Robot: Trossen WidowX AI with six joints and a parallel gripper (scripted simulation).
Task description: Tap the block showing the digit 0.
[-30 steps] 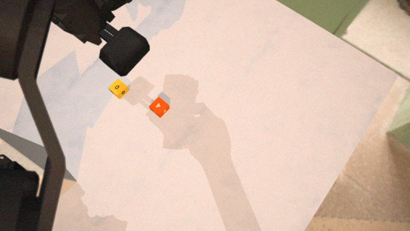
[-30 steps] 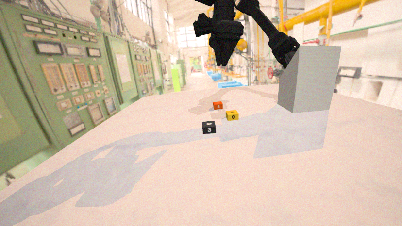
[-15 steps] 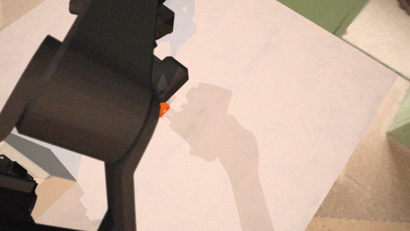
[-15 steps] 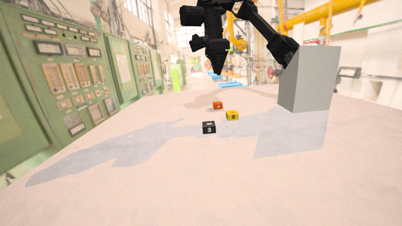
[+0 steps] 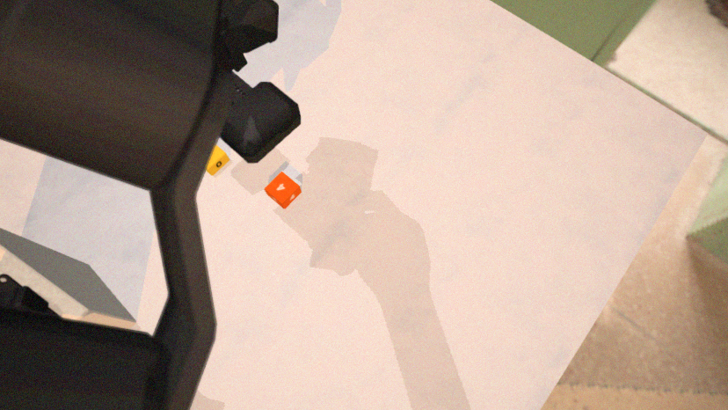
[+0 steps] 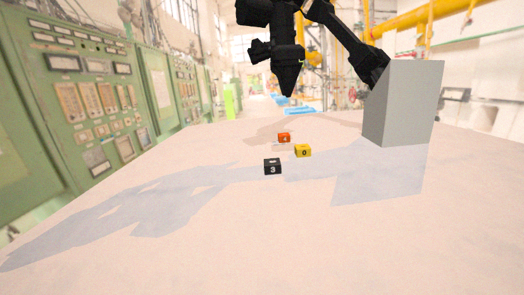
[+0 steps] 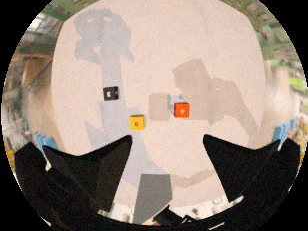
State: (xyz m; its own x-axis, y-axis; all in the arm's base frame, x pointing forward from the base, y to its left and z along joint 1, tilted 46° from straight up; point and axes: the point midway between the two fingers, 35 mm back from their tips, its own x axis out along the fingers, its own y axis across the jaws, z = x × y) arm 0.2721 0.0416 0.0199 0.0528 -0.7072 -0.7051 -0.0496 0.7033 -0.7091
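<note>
Now: gripper tip 30 mm past the yellow block, 60 mm to the right of it and 120 mm above it. The rest, counted from my gripper tip: orange block: 10 mm ahead, 40 mm to the right, 120 mm below; then black block: 40 mm ahead, 130 mm to the left, 120 mm below.
</note>
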